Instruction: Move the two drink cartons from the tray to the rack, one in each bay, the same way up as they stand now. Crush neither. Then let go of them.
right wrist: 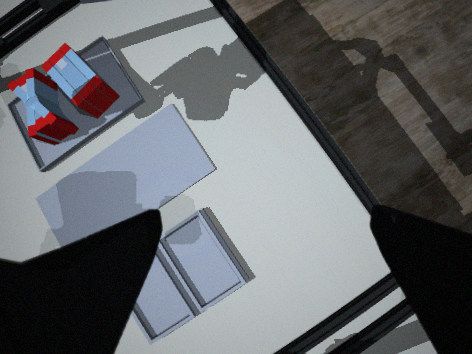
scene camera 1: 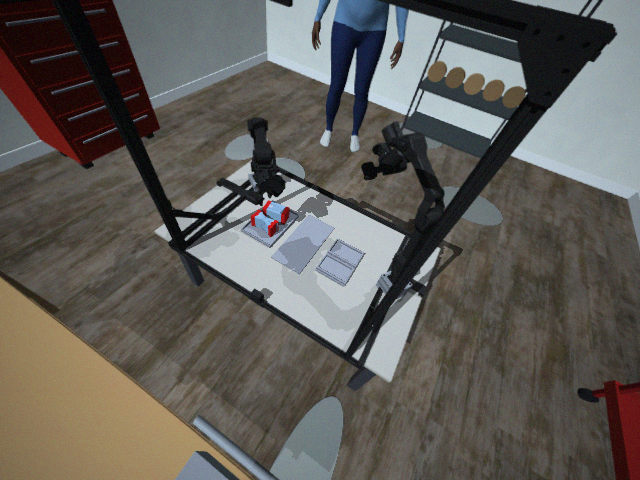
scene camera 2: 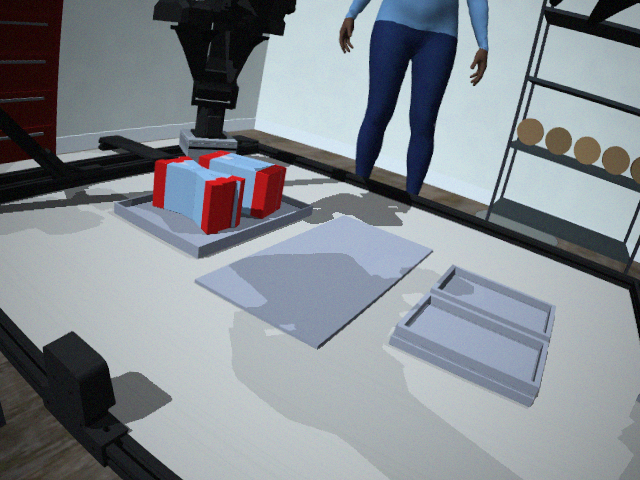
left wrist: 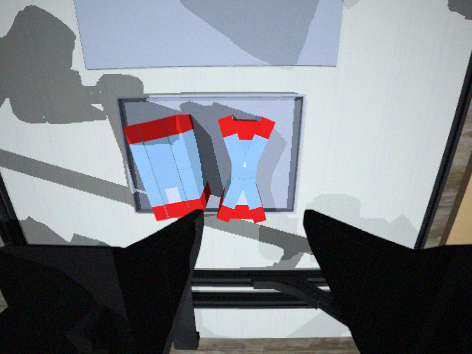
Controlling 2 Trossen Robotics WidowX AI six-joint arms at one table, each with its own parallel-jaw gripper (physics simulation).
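Places are measured from the left arm's base along level axes (x ahead, y up, z right), in metres.
Pixels of known places: left gripper, fingertip midpoint: (scene camera 1: 265, 202) (scene camera 2: 214, 83) (left wrist: 253, 216); right gripper, fingertip midpoint: (right wrist: 265, 218) (scene camera 2: 571, 15); left arm's base at its link origin: (scene camera 2: 208, 134).
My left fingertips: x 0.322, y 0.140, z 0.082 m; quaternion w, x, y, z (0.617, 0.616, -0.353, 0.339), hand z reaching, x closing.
Observation:
Ahead of a thing's pixels: the offset from my left fingertips to its top centre. "spot": to the spot under its first point.
A carton pinched at its waist @(spot: dz +0.011, dx +0.004, dy -0.139 m) (scene camera 1: 264, 223) (scene camera 2: 183, 188) (left wrist: 244, 167) (right wrist: 34, 102) and a straighter, slanted carton @(dz -0.075, dx -0.058, dy -0.122 m) (scene camera 1: 275, 210) (scene camera 2: 237, 164) (left wrist: 167, 165) (right wrist: 75, 74), both light blue with red ends, lie side by side in the grey tray @(dz -0.036, dx -0.031, dy -0.180 m) (scene camera 2: 199, 251) (left wrist: 300, 150) (right wrist: 93, 136). The grey rack @(dz -0.255, dx +0.316, dy -0.176 m) (scene camera 1: 340, 262) (scene camera 2: 488, 317) (right wrist: 179, 277) has two bays, both empty. My left gripper (scene camera 1: 269, 194) (left wrist: 253, 216) is partly open, empty and raised above the tray's arm side; its fingers do not show in scene camera 2. My right gripper (scene camera 1: 369, 171) (right wrist: 265, 218) is wide open, empty and high up.
A flat grey plate (scene camera 1: 303, 242) (scene camera 2: 320, 289) (left wrist: 210, 45) (right wrist: 145, 150) lies between tray and rack. Dark frame rails edge the table, and a black block @(spot: dz +0.166, dx +0.353, dy -0.141 m) (scene camera 1: 258, 295) (scene camera 2: 77, 377) sits on the front rail. A person (scene camera 1: 356, 67) (scene camera 2: 413, 77) stands behind the table.

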